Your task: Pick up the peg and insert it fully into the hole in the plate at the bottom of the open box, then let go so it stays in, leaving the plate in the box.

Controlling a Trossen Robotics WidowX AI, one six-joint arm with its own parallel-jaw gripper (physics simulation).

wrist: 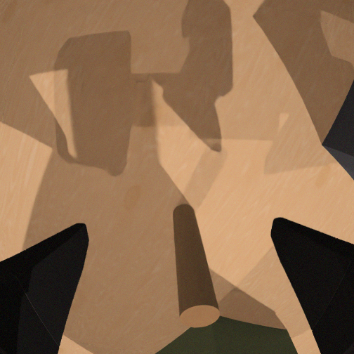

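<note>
The peg [194, 265] is a dark brown cylinder with a lighter round end face toward the bottom of the wrist view. It stands between the two black fingers, with space on both sides. My gripper [181, 232] is wide open and holds nothing. Part of the box [345, 125] shows as a dark wall at the right edge. The plate and its hole do not show in the wrist view.
A dark green object [230, 337] is at the bottom edge, just beyond the peg's end face. The wooden table top [240, 195] carries large shadows from the arm and gripper. The box wall is at the right.
</note>
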